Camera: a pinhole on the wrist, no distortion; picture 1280 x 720 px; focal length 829.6 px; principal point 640.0 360.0 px. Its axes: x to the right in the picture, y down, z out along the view. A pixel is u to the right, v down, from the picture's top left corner.
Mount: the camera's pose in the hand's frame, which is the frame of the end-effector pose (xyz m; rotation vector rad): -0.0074 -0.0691 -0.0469 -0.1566 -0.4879 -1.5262
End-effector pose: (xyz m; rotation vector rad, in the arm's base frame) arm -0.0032 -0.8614 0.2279 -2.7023 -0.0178 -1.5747
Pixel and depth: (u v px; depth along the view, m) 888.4 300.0 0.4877
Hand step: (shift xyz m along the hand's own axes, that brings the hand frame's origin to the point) -0.1471 -0.0119 0.4406
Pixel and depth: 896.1 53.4 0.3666
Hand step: -0.2191 -0.0354 0.2989
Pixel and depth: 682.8 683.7 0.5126
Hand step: 0.0813 0.1208 0.4626
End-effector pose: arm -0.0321 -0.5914 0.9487 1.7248 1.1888 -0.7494
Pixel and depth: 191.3 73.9 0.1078
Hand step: -0.0644 0.0249 0.0188
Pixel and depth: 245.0 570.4 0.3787
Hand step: 0.0134 0.2515 0.2394
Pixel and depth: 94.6 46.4 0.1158
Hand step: -0.0719 0.0440 0.0175
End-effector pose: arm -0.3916 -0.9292 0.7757 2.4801 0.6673 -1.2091
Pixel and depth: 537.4 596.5 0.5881
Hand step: 0.0369 0.2397 0.4841
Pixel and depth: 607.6 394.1 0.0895
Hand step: -0.0222 -0.0303 0.0325
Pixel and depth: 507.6 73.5 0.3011
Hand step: -0.1700 0.0882 0.1824
